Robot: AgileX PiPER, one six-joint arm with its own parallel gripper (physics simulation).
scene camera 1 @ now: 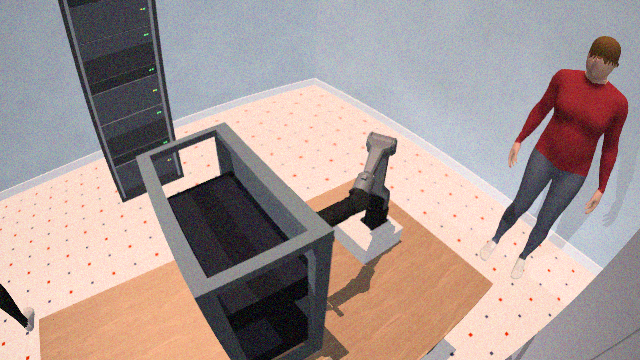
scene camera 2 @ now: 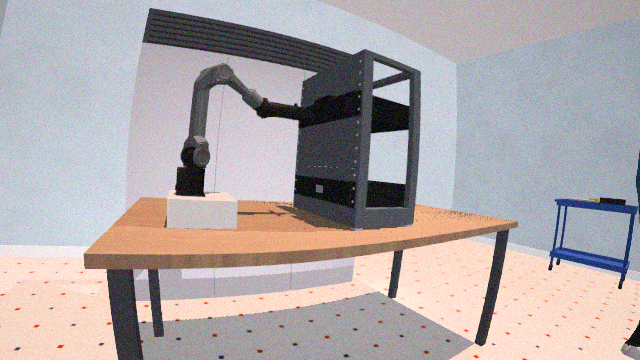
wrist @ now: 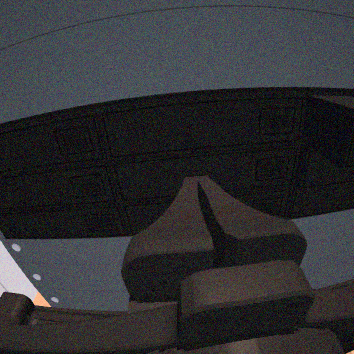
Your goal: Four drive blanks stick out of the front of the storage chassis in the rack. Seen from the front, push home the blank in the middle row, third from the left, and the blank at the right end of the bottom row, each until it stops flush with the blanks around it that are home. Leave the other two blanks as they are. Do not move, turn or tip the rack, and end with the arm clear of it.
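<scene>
The storage chassis (scene camera 1: pixel 225 220) (scene camera 2: pixel 390 116) (wrist: pixel 185 122) is a black unit high in the open grey rack (scene camera 1: pixel 266 175) (scene camera 2: pixel 366 150). In the wrist view its front shows rows of dark blanks with square marks. One blank (wrist: pixel 332 127) stands out at the right edge, its side face showing. My gripper (wrist: pixel 195 189) is shut and empty, fingertips together in front of the lower part of the chassis front. Contact cannot be told. In scene camera 2 the fingers merge with the black front; in scene camera 1 the rack hides them. Other protruding blanks are hard to tell.
Grey panels (wrist: pixel 175 55) (wrist: pixel 75 270) border the chassis above and below. A second black unit (scene camera 2: pixel 337 194) sits low in the rack. The rack and the arm's white base (scene camera 1: pixel 365 240) (scene camera 2: pixel 201 212) stand on the wooden table (scene camera 1: pixel 425 275) (scene camera 2: pixel 240 245). A person (scene camera 1: pixel 580 120) stands beyond it.
</scene>
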